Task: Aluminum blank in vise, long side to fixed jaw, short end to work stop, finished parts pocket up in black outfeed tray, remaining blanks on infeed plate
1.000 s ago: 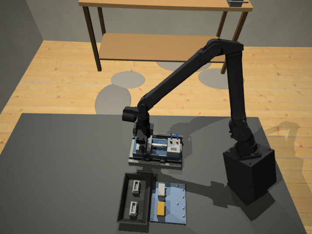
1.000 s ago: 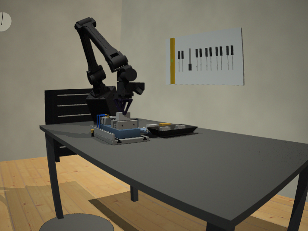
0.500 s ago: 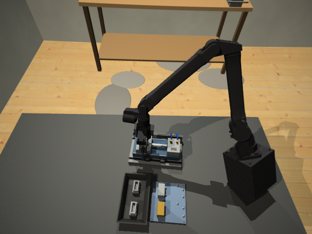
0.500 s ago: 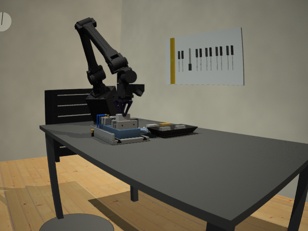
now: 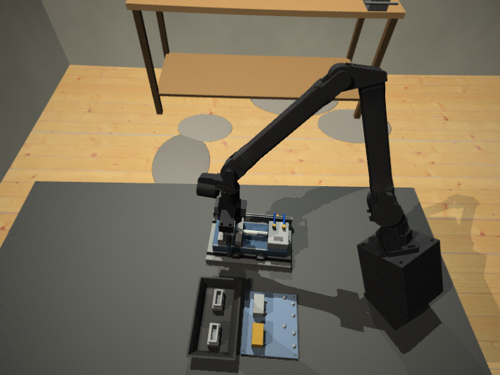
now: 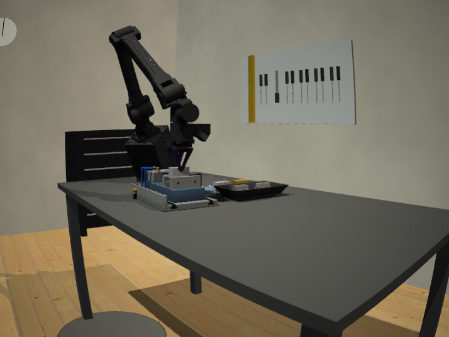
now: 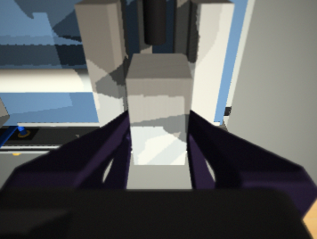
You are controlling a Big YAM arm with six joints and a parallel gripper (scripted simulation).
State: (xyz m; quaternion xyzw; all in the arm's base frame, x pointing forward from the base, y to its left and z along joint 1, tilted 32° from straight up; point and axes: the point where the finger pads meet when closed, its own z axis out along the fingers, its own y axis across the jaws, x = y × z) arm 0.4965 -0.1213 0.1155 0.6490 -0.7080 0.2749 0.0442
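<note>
My gripper is now 20 mm above the gray aluminum blank. Round my hand: moving jaw 30 mm behind, 10 mm to the left, 40 mm below; then fixed jaw 30 mm ahead, 40 mm below; then work stop rod 10 mm ahead, 50 mm to the left, 30 mm below.
</note>
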